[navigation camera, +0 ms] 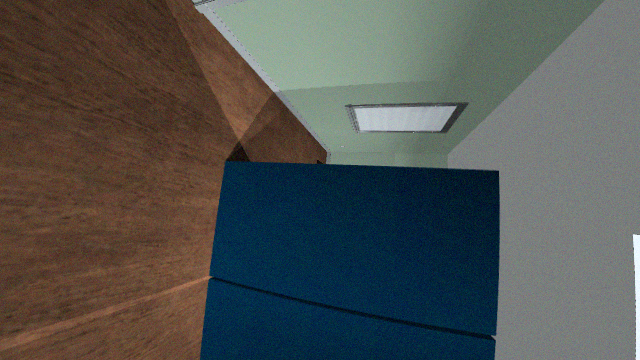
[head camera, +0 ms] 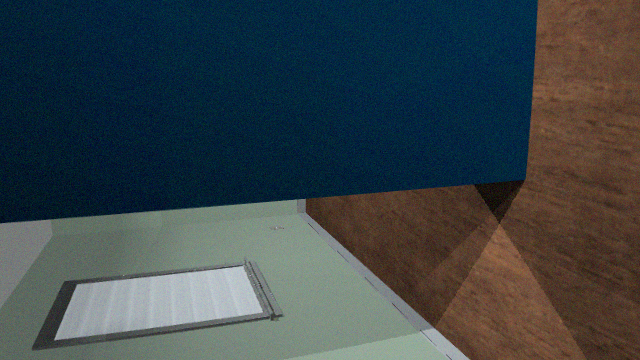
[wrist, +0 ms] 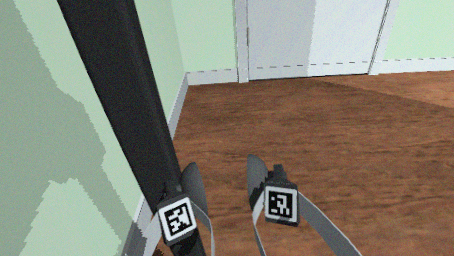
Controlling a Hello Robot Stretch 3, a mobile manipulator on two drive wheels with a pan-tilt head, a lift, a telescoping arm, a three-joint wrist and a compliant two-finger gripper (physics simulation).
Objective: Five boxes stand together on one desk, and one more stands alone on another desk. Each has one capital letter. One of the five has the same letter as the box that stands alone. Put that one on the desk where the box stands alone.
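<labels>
I can see my gripper in the wrist view [223,176]. In the navigation camera view my gripper is out of frame, and in the head camera view my gripper is out of frame too. On a grey-framed window, [navigation camera: 408,117] and [head camera: 148,305] are the same spot.
</labels>
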